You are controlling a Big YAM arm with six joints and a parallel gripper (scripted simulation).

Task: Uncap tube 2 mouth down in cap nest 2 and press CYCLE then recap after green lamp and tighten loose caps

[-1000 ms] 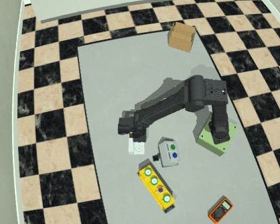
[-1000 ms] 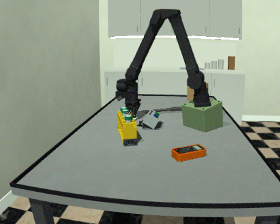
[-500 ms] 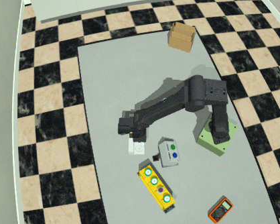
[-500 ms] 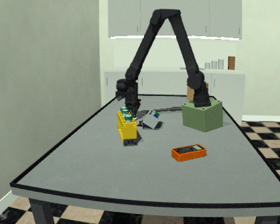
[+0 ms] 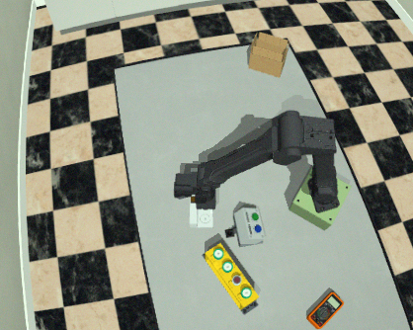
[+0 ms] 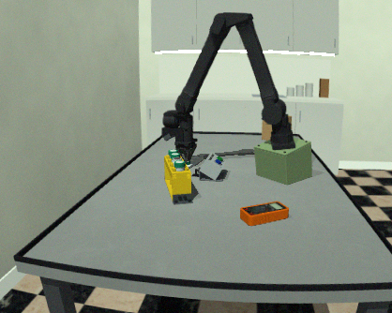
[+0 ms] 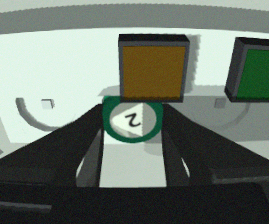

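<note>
Right now my hand is 10 mm above the cap. From my hand the other things lie so: grey key housing: 130 mm behind, 120 mm to the left, 30 mm above; then green READY key: 150 mm behind, 100 mm to the left, 40 mm above; then blue cycle key: 150 mm behind, 150 mm to the left, 40 mm above.
</note>
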